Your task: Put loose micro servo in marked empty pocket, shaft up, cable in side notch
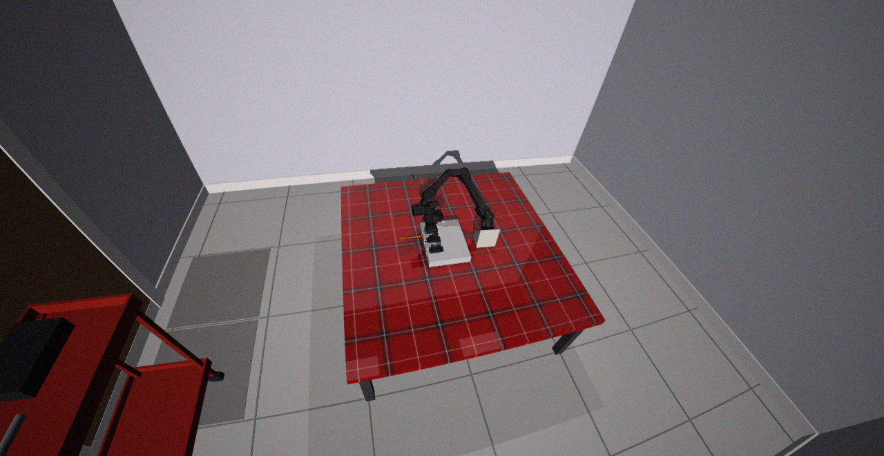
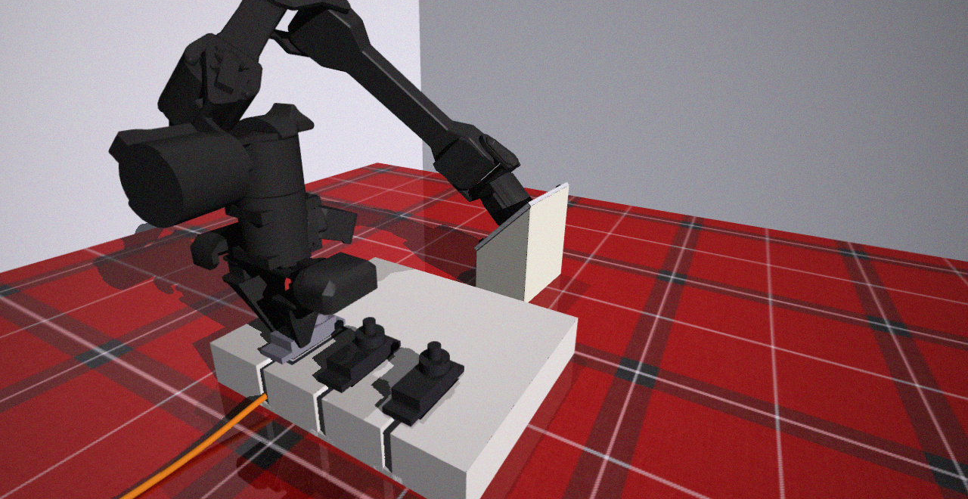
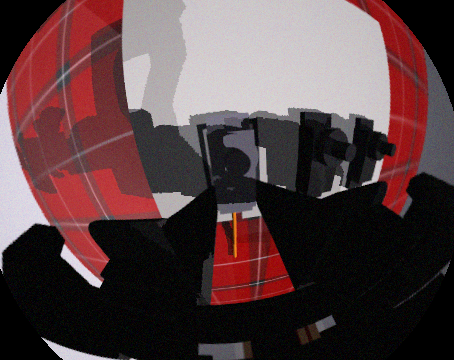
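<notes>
The white deck is 130 mm behind my gripper tip, 60 mm to the left of it and 30 mm below it.
</notes>
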